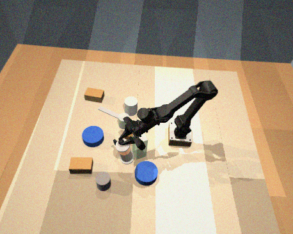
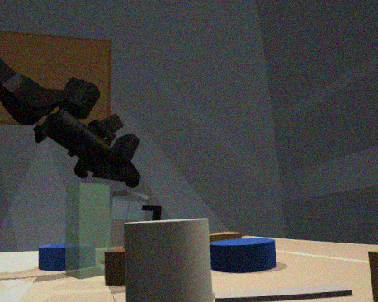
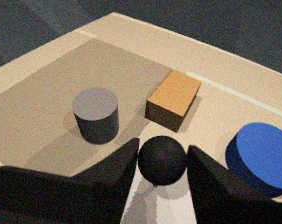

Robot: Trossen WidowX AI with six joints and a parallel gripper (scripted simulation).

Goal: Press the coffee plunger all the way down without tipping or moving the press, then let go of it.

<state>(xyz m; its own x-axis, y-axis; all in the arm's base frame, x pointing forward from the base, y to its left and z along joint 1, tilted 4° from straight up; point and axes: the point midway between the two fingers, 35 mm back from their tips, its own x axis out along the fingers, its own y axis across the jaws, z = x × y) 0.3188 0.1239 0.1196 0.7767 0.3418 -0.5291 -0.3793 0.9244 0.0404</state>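
Now: gripper tip 9 cm above the coffee press, 2 cm to the left of it and 1 cm past it. The rest, counted from my gripper tip: pale green block: 10 cm below, 10 cm behind, 4 cm to the right; orange block: 16 cm below, 15 cm to the right, 5 cm behind; grey cylinder: 15 cm below, 14 cm to the left, 8 cm ahead.
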